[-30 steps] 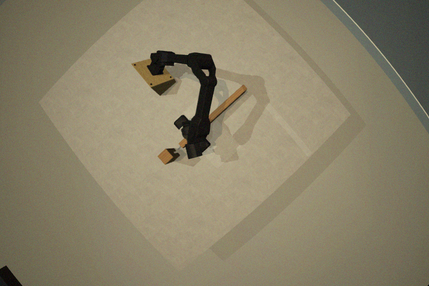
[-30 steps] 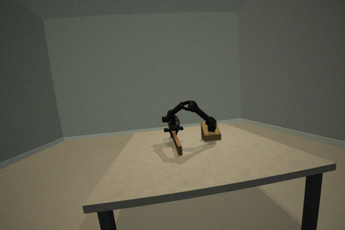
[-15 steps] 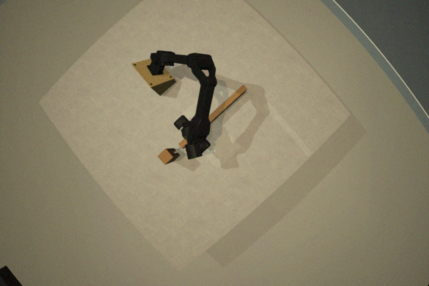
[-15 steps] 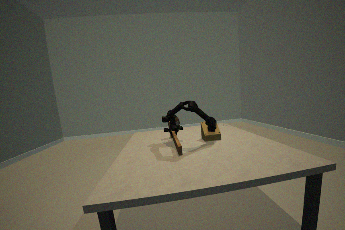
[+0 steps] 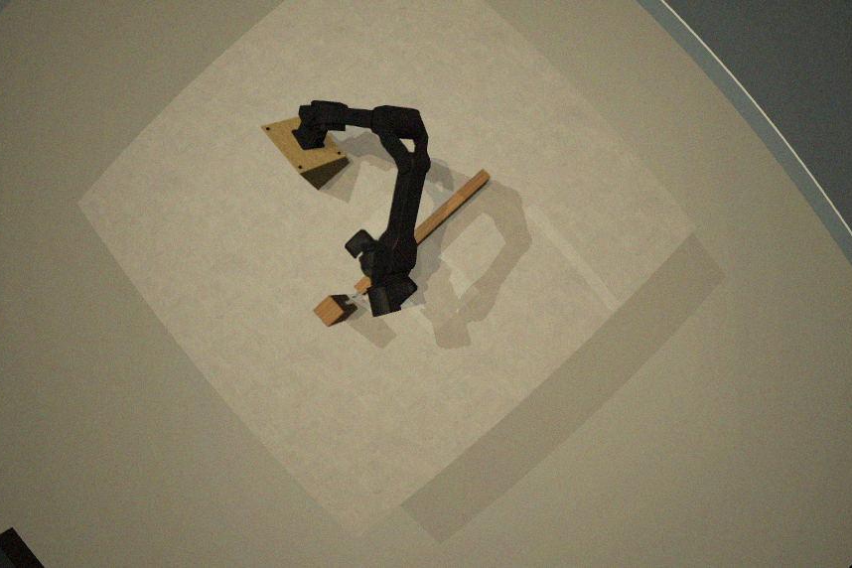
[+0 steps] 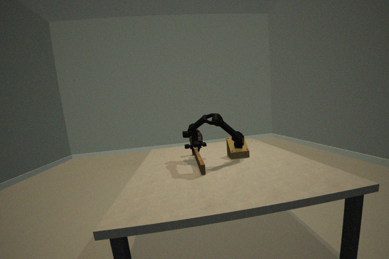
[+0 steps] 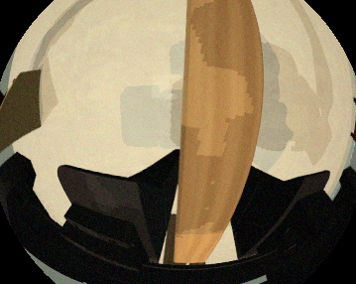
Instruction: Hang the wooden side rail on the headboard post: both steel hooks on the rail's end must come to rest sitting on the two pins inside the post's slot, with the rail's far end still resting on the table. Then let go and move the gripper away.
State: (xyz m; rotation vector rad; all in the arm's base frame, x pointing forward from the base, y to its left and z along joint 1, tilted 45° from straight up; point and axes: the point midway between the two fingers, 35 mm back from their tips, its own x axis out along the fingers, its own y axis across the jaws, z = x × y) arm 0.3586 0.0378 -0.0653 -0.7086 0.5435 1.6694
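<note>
Now: gripper tip 14 cm to the left of the headboard post, 4 cm below it and 2 cm short of it.
</note>
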